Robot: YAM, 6 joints.
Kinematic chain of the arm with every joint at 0, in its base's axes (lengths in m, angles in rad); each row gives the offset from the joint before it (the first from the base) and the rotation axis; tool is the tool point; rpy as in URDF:
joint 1: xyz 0 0 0.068 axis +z
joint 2: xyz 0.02 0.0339 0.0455 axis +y
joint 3: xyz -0.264 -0.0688 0 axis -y
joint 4: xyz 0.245 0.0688 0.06 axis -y
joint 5: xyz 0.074 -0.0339 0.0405 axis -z
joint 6: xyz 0.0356 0 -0.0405 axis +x
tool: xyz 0 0 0 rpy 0 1.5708 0
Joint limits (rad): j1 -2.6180..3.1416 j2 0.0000..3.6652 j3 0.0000..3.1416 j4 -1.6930..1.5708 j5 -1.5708..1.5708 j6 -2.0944..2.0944
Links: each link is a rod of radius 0.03 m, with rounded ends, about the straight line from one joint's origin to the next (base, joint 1, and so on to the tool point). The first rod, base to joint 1, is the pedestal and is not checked.
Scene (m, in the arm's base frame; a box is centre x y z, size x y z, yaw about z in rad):
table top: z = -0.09
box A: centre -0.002 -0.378 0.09 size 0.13 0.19 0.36 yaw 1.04
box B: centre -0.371 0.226 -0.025 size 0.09 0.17 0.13 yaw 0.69
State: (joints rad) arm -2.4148 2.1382 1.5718 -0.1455 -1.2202 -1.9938
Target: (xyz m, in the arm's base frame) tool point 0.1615 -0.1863 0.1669
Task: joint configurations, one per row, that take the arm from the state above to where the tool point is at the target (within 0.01 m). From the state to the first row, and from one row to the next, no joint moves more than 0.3 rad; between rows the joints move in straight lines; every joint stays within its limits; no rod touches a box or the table.
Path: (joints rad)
1: -2.2897 1.8484 1.5145 -0.2117 -1.2903 -2.0139
2: -2.1647 1.5586 1.4571 -0.2779 -1.3604 -2.0340
3: -2.0396 1.2688 1.3998 -0.3441 -1.4306 -2.0542
4: -1.9145 0.9791 1.3425 -0.4103 -1.5007 -2.0743
5: -1.7895 0.6893 1.2851 -0.4765 -1.5708 -2.0944
6: -1.5256 0.9702 1.1057 -0.5029 -1.4972 -2.0609
7: -1.2618 1.2511 0.9263 -0.5294 -1.4236 -2.0273
8: -0.9979 1.5320 0.7469 -0.5558 -1.3501 -1.9938

